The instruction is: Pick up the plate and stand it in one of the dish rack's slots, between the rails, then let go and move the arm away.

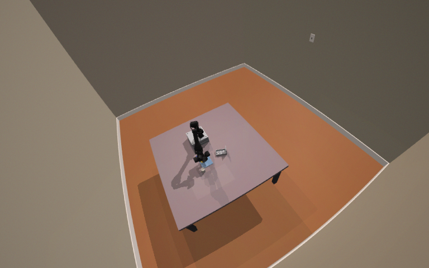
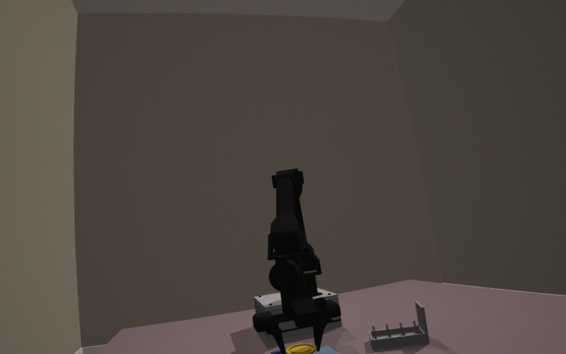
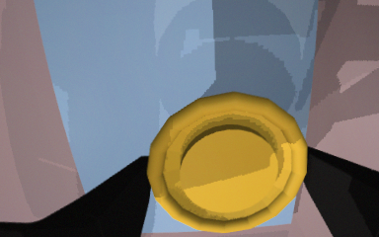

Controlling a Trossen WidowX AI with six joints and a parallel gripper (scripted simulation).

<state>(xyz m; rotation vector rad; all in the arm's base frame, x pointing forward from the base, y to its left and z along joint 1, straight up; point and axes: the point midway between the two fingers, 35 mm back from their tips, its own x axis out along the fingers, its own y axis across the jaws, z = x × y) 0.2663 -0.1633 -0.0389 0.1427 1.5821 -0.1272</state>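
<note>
The blue mat lies 10 mm ahead of my gripper tip, 20 mm to the left of it and 20 mm below it. Also, from my gripper tip: plate 10 mm above; small white cup 110 mm ahead, 70 mm to the right; blue spoon-like utensil 100 mm behind, 20 mm to the left, 20 mm below.
</note>
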